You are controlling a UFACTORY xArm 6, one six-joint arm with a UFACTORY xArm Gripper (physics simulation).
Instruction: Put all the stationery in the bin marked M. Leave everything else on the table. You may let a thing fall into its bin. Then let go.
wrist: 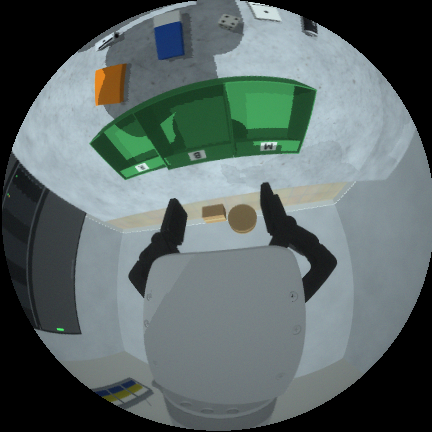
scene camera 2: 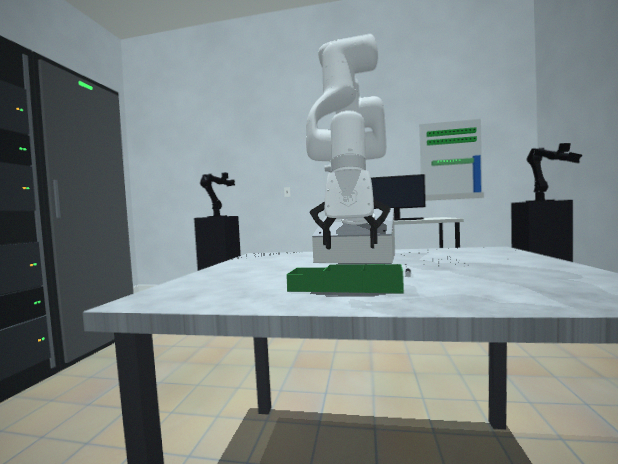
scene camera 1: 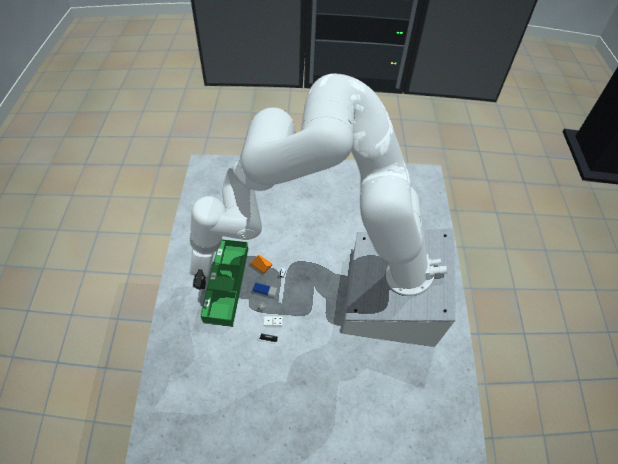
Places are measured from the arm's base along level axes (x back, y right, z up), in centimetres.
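Where they show: gripper, between the fingertips: (wrist: 219,199) (scene camera 2: 350,248) (scene camera 1: 201,272); arm's base, origin of its link: (scene camera 1: 410,274).
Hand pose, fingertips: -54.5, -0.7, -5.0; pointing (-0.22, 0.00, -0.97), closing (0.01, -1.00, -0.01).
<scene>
Things, the pixels of their top centre, and the offset from my fingertips, as dx, dy, dz. "spot": a spot on its surface instead.
- bin marked M, a spot on its surface: (wrist: 305,116) (scene camera 1: 218,319) spot: +5.4, -10.7, -5.7
- blue eraser with a pale end, centre of its top: (scene camera 1: 265,288) +16.5, +0.7, -8.3
- sharpener, centre of its top: (scene camera 1: 282,271) +20.8, +6.7, -8.5
- orange wedge-like block, centre of its top: (wrist: 106,85) (scene camera 1: 261,263) +14.5, +9.1, -8.6
- die, centre of its top: (scene camera 1: 262,305) +16.3, -4.6, -8.0
- white domino, centre of its top: (scene camera 1: 273,320) +19.7, -8.5, -8.9
- small black bar, centre of its top: (scene camera 1: 267,336) +18.8, -13.4, -8.2
- Bins R, a spot on its surface: (wrist: 142,167) spot: +2.2, +10.3, -6.1
- B, centre of its top: (wrist: 187,133) (scene camera 2: 344,267) (scene camera 1: 224,276) +5.3, +1.8, -5.0
My gripper (scene camera 1: 199,280) (scene camera 2: 350,246) (wrist: 219,199) is open and empty, above and beyond the labelled long side of the green three-part tray. The bin marked M (scene camera 1: 219,320) (wrist: 305,116) is the tray's end section, at the lower end in scene camera 1; no object shows inside it. A blue eraser with a pale end (scene camera 1: 261,288) (wrist: 170,40) lies on the table on the arm-base side of the tray. A small silvery piece with a dark slot, like a sharpener (scene camera 1: 282,273) (wrist: 106,41), lies farther toward the base.
An orange wedge-like block (scene camera 1: 261,263) (wrist: 109,86), a die (scene camera 1: 261,306) (wrist: 229,21), a white domino (scene camera 1: 273,321) (wrist: 266,12) and a small black bar (scene camera 1: 268,338) (wrist: 310,26) lie on the table. Bins R (wrist: 142,167) and B (wrist: 197,155) adjoin M. The grey arm base block (scene camera 1: 395,327) stands behind.
</scene>
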